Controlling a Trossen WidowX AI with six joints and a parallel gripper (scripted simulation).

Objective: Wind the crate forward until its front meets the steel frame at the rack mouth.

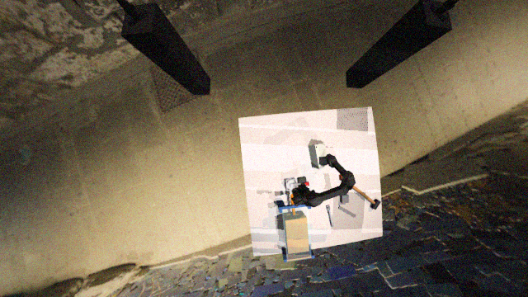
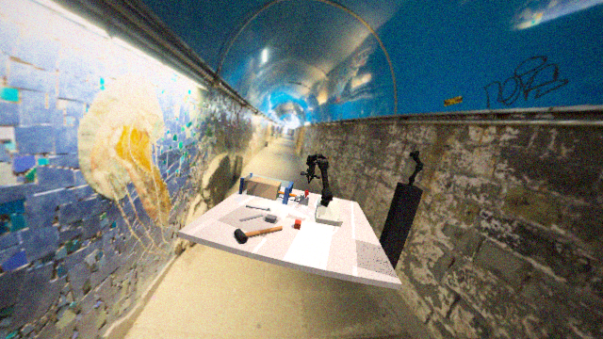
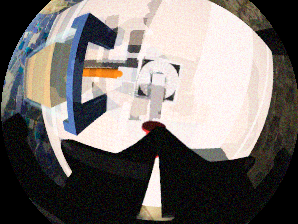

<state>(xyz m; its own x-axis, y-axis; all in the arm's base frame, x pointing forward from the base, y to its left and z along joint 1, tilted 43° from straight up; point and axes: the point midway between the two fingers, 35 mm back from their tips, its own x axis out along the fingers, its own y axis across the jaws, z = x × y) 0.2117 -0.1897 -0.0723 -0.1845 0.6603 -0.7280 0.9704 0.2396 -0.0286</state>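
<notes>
The dark red knob lies 90 mm below my gripper tip, 60 mm to the left of it and 10 mm behind it. From my gripper tip the other things lie so: winch handle: 120 mm below, 20 mm to the left; hand winch: 190 mm below, 50 mm to the right; blue steel frame: 170 mm ahead, 120 mm below, 20 mm to the right.
</notes>
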